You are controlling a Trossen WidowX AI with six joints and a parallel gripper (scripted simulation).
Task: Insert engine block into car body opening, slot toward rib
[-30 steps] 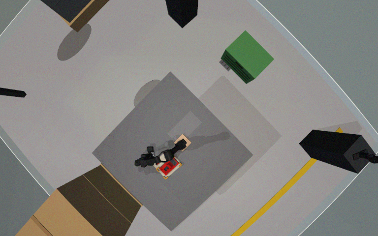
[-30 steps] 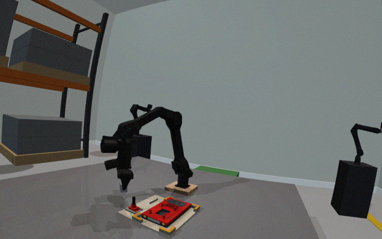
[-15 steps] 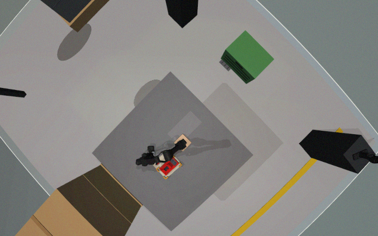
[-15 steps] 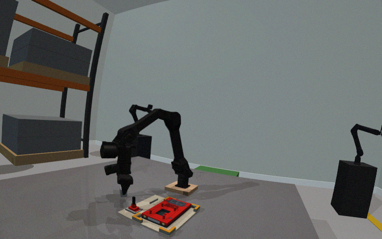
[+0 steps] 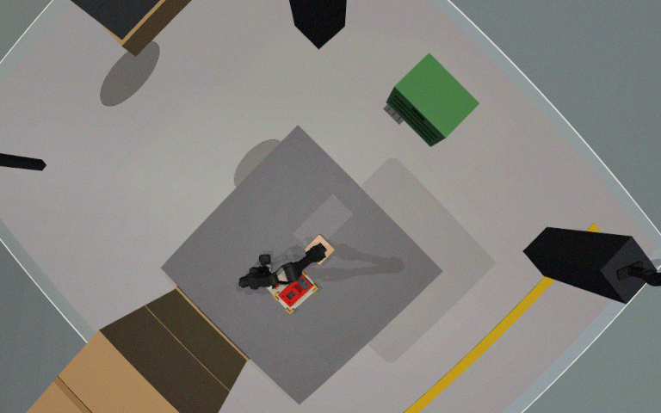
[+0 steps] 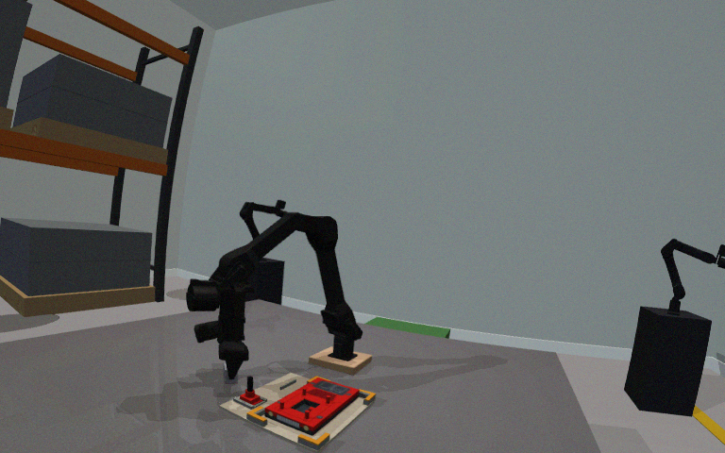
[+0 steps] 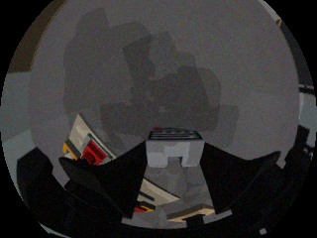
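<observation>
Now: the engine block 10 mm above my gripper tip. The rest, counted from my gripper tip: black post 110 mm to the left, 60 mm ahead, 20 mm above.
</observation>
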